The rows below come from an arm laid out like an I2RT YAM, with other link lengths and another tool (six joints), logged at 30 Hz.
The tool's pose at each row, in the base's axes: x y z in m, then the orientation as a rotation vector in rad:
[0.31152, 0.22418, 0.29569, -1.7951, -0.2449, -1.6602]
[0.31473, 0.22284, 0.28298, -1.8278, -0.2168, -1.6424]
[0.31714, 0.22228, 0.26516, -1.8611, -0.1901, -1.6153]
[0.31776, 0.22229, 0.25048, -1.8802, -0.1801, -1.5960]
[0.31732, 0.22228, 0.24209, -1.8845, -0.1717, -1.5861]
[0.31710, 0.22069, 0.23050, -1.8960, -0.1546, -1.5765]
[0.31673, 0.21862, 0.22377, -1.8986, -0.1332, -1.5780]
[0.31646, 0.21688, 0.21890, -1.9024, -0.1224, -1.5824]
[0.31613, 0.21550, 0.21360, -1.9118, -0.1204, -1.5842]
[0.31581, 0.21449, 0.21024, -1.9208, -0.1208, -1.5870]
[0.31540, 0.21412, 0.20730, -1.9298, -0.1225, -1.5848]
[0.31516, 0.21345, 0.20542, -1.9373, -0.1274, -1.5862]
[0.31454, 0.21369, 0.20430, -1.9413, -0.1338, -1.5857]
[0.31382, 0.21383, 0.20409, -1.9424, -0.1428, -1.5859]
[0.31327, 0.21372, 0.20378, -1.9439, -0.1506, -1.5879]
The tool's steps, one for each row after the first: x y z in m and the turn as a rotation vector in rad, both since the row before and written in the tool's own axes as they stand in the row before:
[-0.01098, 0.00715, 0.00138, -0.0259, -0.0188, 0.0169]
[-0.01599, 0.00810, 0.00152, -0.0222, -0.0240, 0.0208]
[-0.01345, 0.00586, 0.00084, -0.0091, -0.0170, 0.0108]
[-0.00783, 0.00304, -0.00003, -0.0024, -0.0051, 0.0091]
[-0.01020, 0.00571, -0.00052, -0.0112, -0.0064, 0.0117]
[-0.00559, 0.00416, -0.00106, -0.0116, 0.0049, 0.0108]
[-0.00393, 0.00325, -0.00088, -0.0091, 0.0032, 0.0026]
[-0.00445, 0.00314, -0.00070, -0.0081, -0.0031, -0.0030]
[-0.00281, 0.00204, -0.00058, -0.0072, -0.0030, -0.0048]
[-0.00267, 0.00131, -0.00034, -0.0046, -0.0060, -0.0028]
[-0.00157, 0.00119, -0.00041, -0.0037, -0.0041, -0.0061]
[-0.00126, -0.00002, -0.00031, 0.0002, -0.0037, -0.0048]
[-0.00043, -0.00035, -0.00052, 0.0030, -0.0026, -0.0057]
[-0.00040, -0.00004, -0.00050, 0.0014, -0.0015, -0.0061]

